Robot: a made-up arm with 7 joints.
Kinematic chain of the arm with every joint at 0, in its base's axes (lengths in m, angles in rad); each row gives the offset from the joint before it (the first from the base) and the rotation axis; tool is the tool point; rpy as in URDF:
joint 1: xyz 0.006 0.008 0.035 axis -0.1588 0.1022 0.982
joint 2: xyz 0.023 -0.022 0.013 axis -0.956 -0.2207 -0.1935
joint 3: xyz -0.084 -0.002 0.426 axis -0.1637 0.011 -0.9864
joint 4: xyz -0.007 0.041 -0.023 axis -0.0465 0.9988 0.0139
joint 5: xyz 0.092 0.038 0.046 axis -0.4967 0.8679 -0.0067
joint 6: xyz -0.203 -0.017 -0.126 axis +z
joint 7: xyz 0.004 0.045 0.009 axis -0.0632 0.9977 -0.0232
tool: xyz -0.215 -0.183 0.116 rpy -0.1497 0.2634 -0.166
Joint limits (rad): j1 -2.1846..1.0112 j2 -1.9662..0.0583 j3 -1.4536..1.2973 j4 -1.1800..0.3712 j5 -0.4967..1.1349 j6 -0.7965..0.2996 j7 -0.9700..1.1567
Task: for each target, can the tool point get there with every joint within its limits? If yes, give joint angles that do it. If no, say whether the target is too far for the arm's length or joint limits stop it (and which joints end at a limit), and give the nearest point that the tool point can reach.
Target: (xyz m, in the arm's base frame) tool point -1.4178 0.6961 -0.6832
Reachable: no: too far | nearest point -0.7589 0.3580 -0.3393 | short by 0.816 m
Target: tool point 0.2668 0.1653 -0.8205
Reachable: no: joint limits stop it (at a limit: joint 1, joint 2, joint 3, joint 5) | nearest point 0.0049 0.1747 -0.5602 | short by 0.369 m
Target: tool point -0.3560 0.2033 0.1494
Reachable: yes | joints -1.3175 -0.2961 -0.9364 -0.6509 -0.1068 -0.6123 0.0976
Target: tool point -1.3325 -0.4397 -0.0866
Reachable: no: too far | nearest point -0.8667 -0.2836 -0.0426 | short by 0.493 m
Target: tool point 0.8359 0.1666 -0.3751
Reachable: no: joint limits stop it (at a limit: joint 1, joint 2, joint 3, joint 4, joint 5) | nearest point 0.7456 0.0827 -0.2560 | short by 0.171 m
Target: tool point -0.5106 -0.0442 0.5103
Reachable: yes | joints -1.4977 -1.2907 0.9274 -0.8046 0.9862 -0.6298 0.0438
